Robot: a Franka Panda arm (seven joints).
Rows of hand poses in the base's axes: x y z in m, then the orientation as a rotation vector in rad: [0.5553 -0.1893 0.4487 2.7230 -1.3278 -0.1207]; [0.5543 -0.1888 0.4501 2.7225 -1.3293 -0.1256]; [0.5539 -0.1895 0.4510 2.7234 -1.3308 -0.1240]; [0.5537 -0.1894 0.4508 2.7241 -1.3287 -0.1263]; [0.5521 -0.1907 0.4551 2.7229 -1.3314 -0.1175]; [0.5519 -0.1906 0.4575 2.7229 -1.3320 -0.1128]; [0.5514 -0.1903 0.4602 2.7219 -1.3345 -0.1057]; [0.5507 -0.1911 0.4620 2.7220 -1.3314 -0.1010]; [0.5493 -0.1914 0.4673 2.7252 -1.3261 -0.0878]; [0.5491 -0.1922 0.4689 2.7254 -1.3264 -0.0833]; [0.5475 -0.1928 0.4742 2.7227 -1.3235 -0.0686]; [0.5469 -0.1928 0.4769 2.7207 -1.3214 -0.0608]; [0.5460 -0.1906 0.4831 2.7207 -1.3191 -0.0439]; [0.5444 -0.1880 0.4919 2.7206 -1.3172 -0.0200]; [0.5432 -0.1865 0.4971 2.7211 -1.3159 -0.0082]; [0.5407 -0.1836 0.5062 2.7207 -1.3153 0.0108]
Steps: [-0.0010 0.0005 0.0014 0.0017 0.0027 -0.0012]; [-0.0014 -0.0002 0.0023 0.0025 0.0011 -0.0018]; [-0.0016 -0.0001 0.0021 0.0030 0.0026 -0.0005]; [-0.0032 -0.0014 0.0064 0.0002 -0.0026 -0.0021]; [-0.0034 -0.0013 0.0088 -0.0011 -0.0054 -0.0023]; [-0.0039 -0.0010 0.0115 -0.0033 -0.0097 -0.0038]; [-0.0046 -0.0018 0.0133 -0.0058 -0.0117 -0.0017]; [-0.0060 -0.0021 0.0186 -0.0093 -0.0195 0.0028]; [-0.0062 -0.0029 0.0202 -0.0104 -0.0222 0.0029]; [-0.0078 -0.0035 0.0255 -0.0182 -0.0291 0.0045]; [-0.0084 -0.0035 0.0282 -0.0230 -0.0324 0.0055]; [-0.0093 -0.0013 0.0344 -0.0289 -0.0417 0.0076]; [-0.0109 0.0013 0.0432 -0.0368 -0.0554 0.0096]; [-0.0121 0.0028 0.0484 -0.0403 -0.0622 0.0109]; [-0.0146 0.0057 0.0575 -0.0463 -0.0732 0.0119]
